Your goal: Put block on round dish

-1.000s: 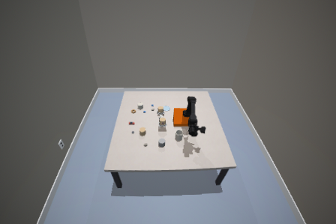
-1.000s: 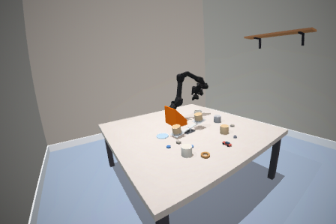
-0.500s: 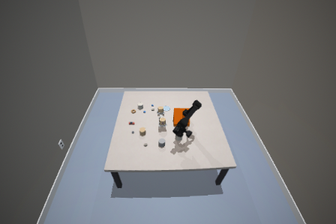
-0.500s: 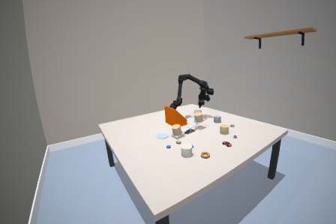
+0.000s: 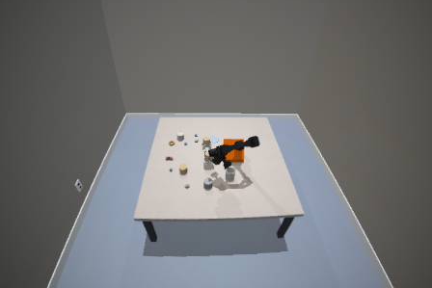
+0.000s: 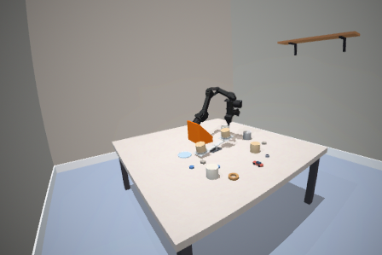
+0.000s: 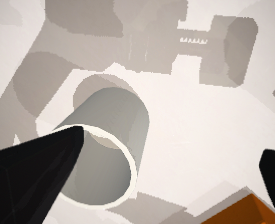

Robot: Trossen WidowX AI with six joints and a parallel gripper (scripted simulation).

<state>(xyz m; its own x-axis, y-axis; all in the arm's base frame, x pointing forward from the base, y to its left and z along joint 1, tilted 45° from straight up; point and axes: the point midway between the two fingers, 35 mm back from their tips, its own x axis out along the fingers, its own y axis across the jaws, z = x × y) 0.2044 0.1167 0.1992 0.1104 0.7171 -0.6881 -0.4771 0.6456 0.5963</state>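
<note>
Now: the teal block 70 mm ahead of my gripper tip, 410 mm to the right of it and 90 mm below it. Also, from my gripper tip: small balance (80 mm ahead, 270 mm to the right, 90 mm below); then grey cup (110 mm ahead, 80 mm to the left, 90 mm below); then pale blue round dish (20 mm behind, 490 mm to the right, 130 mm below).
</note>
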